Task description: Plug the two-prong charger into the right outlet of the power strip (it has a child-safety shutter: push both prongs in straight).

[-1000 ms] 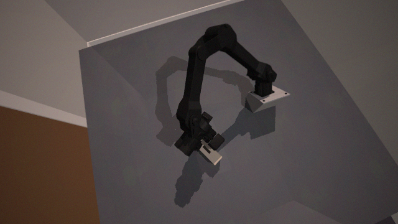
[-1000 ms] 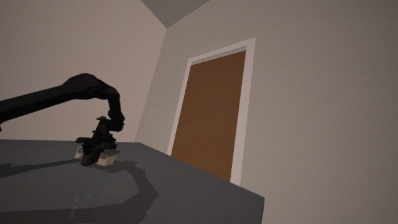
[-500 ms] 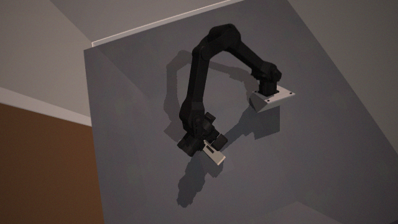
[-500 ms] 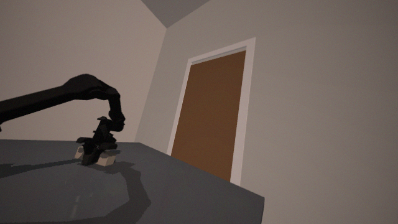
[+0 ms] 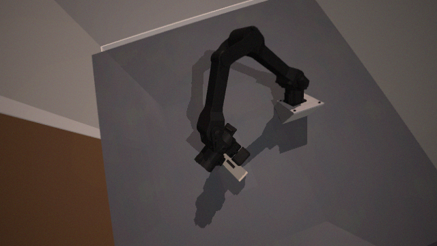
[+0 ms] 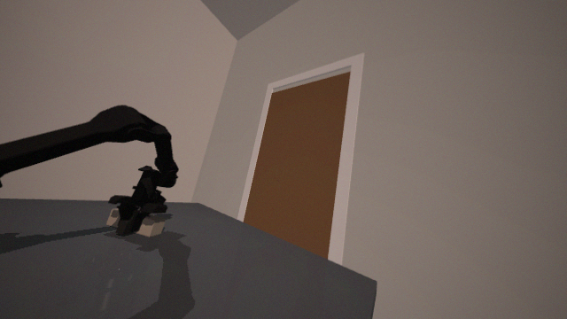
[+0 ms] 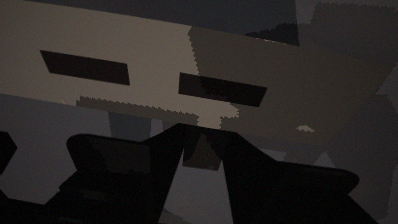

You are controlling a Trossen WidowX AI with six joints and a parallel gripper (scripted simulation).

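The dark two-prong charger lies 20 mm ahead of my gripper tip, 10 mm to the left of it and 10 mm above it.
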